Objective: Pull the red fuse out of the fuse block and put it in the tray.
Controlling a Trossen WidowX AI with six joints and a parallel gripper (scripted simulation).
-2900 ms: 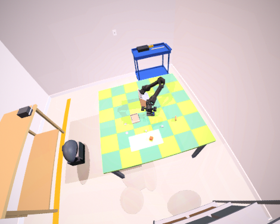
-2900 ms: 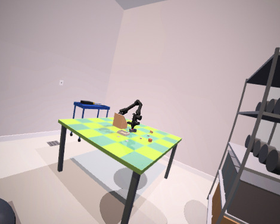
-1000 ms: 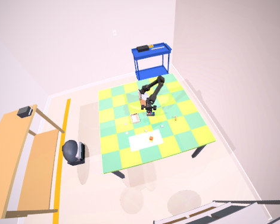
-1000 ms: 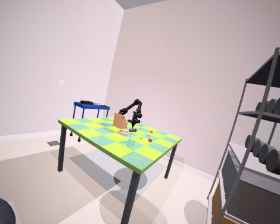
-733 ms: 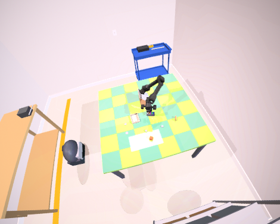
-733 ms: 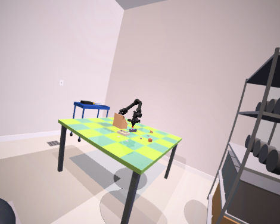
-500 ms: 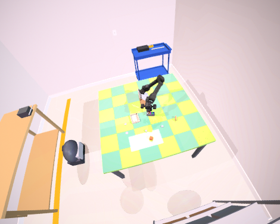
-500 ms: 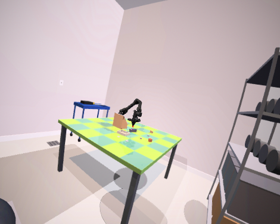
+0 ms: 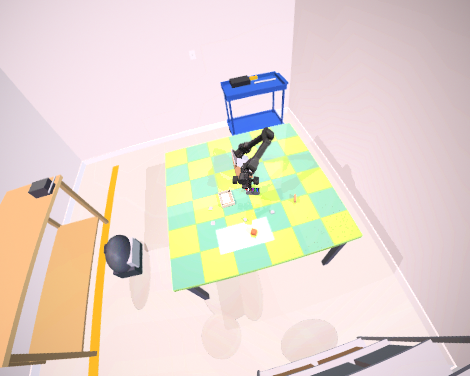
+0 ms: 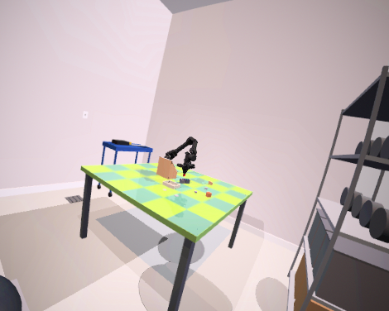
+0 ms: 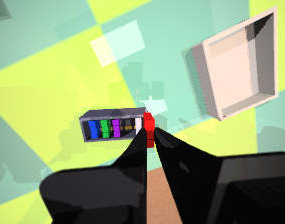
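Right now the tray is 3 cm behind my gripper tip, 16 cm to the right of it and 10 cm below it.
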